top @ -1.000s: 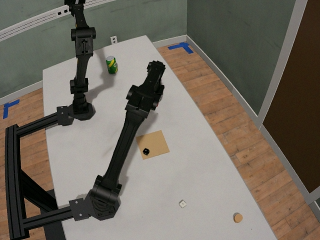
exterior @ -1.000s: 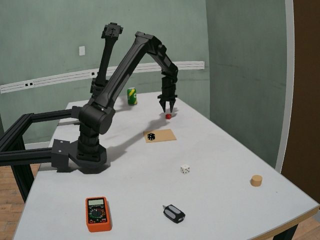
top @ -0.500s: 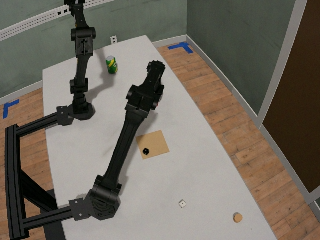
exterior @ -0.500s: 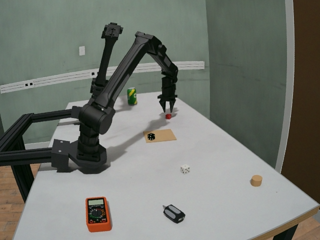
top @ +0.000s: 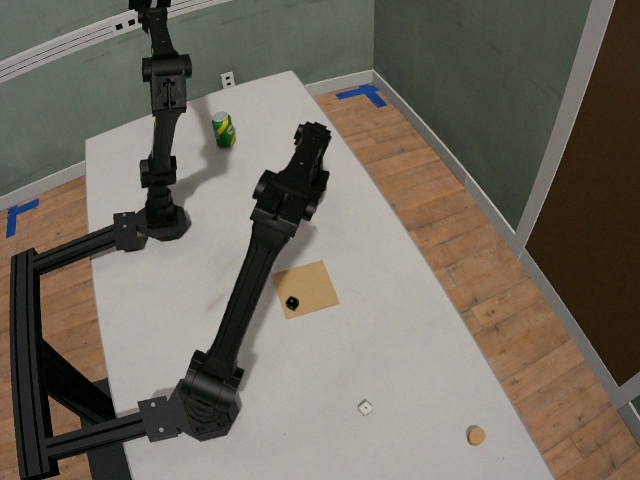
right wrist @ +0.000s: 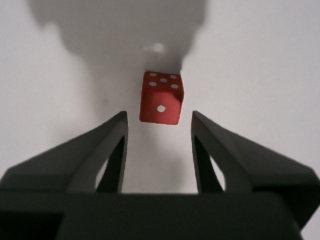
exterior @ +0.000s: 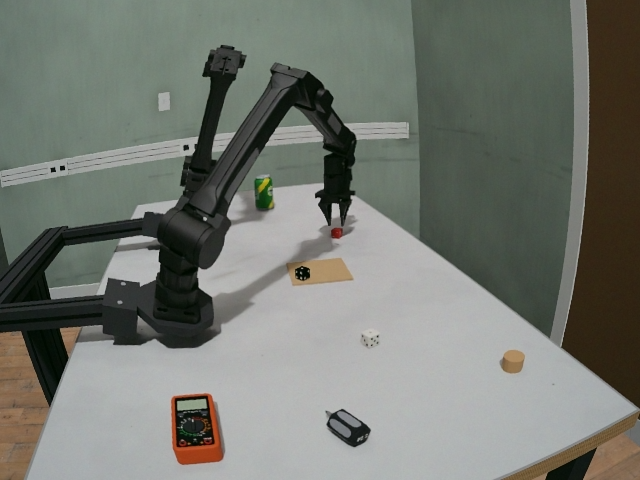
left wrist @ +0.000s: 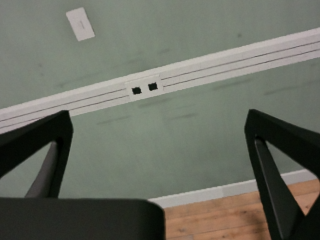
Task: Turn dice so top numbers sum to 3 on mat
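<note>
Right now the red die is 3 cm below my right hand. The rest, counted from my right hand: black device (19 cm behind, 84 cm to the right, 3 cm below); tan mat (10 cm behind, 24 cm to the right, 4 cm below); cork cylinder (12 cm ahead, 78 cm to the right, 3 cm below).
</note>
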